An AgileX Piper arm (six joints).
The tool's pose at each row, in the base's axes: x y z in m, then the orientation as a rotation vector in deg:
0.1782 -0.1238 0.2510 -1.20 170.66 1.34
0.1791 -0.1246 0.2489 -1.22 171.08 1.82
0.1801 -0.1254 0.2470 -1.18 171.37 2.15
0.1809 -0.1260 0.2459 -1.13 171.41 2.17
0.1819 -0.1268 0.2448 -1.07 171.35 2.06
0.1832 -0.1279 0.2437 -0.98 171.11 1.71
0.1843 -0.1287 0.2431 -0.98 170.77 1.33
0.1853 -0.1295 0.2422 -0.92 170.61 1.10
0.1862 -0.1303 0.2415 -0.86 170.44 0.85
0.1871 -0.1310 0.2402 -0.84 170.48 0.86
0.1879 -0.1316 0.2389 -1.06 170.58 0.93
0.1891 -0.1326 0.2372 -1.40 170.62 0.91
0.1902 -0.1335 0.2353 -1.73 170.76 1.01
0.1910 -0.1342 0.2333 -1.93 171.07 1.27
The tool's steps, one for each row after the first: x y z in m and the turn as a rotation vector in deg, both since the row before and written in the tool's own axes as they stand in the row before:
-0.0005 -0.0008 0.0022 -0.32 0.42 0.02
-0.0007 -0.0009 0.0020 -0.22 0.29 0.05
-0.0006 -0.0006 0.0012 -0.01 0.04 0.03
-0.0008 -0.0008 0.0012 0.08 -0.06 0.03
-0.0011 -0.0011 0.0013 0.24 -0.24 0.04
-0.0010 -0.0008 0.0007 0.25 -0.34 -0.02
-0.0008 -0.0008 0.0010 0.16 -0.16 0.03
-0.0008 -0.0008 0.0008 0.17 -0.17 0.02
-0.0007 -0.0007 0.0014 -0.01 0.04 0.01
-0.0006 -0.0006 0.0014 -0.06 0.10 -0.14
-0.0009 -0.0010 0.0019 -0.01 0.04 -0.23
-0.0008 -0.0009 0.0020 -0.09 0.14 -0.21
-0.0005 -0.0007 0.0021 -0.19 0.31 -0.12

